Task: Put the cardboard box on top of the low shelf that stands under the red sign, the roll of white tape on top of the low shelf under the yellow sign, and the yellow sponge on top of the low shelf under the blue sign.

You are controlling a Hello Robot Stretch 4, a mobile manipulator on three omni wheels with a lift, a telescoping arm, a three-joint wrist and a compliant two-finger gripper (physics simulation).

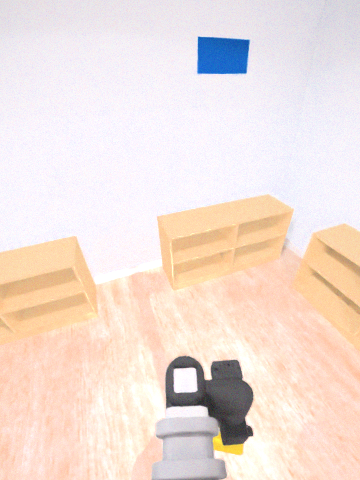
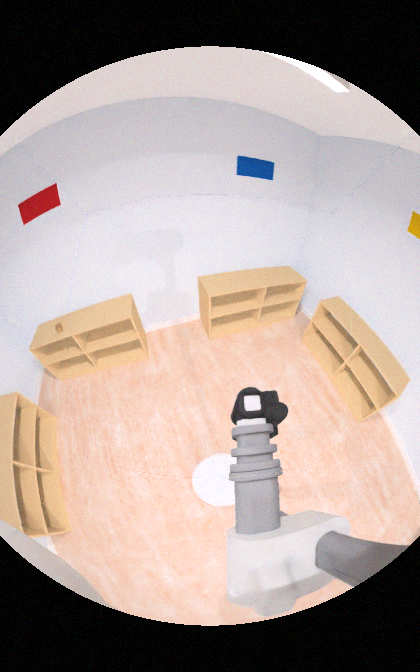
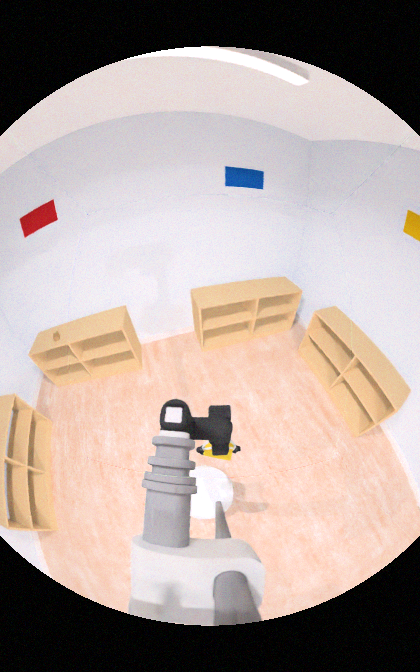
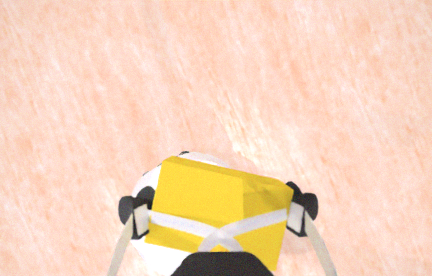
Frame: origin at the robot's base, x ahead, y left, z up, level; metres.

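Seen in the pictures: gripper, fingertip midpoint: (image 1: 220, 436) (image 4: 218, 200); robot's base, origin of the base link: (image 3: 204, 491).
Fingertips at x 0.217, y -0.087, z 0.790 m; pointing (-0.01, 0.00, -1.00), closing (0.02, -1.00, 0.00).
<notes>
Pixels of each thing's top centre, then the offset from my fingertips to it. Level surfaces: height alone.
- yellow sponge, middle of its top: (image 4: 218, 216) (image 1: 222, 432) (image 3: 218, 448) dx +0.000, dy +0.000, dz +0.046 m
- low shelf, its level: dz -0.209 m
- small brown box, middle of its top: (image 3: 54, 334) dx +0.812, dy +1.598, dz -0.159 m
- wooden floor, its level: dz -0.819 m
The yellow sponge (image 1: 230, 445) (image 3: 212, 454) (image 4: 200, 187) is between the fingers of my gripper (image 3: 218, 449) (image 4: 218, 200), which is shut on it above the floor. The blue sign (image 1: 223, 55) (image 2: 255, 168) (image 3: 244, 177) is on the wall over a low shelf (image 1: 225, 215) (image 2: 250, 280) (image 3: 245, 290), whose top is bare. A small brown box (image 2: 59, 328) (image 3: 56, 336) stands on the low shelf (image 2: 100, 315) (image 3: 95, 320) under the red sign (image 2: 39, 204) (image 3: 39, 218). The yellow sign (image 2: 415, 225) (image 3: 413, 225) shows partly at the right, over another low shelf (image 2: 370, 330) (image 3: 370, 345). No white tape roll shows.
Another low shelf (image 2: 7, 450) (image 3: 6, 415) stands at the far left. The robot's round white base (image 2: 212, 480) (image 3: 212, 492) is below the arm. The shelf under the blue sign stands ahead, beyond a stretch of wooden floor (image 1: 125, 380), near the room's corner.
</notes>
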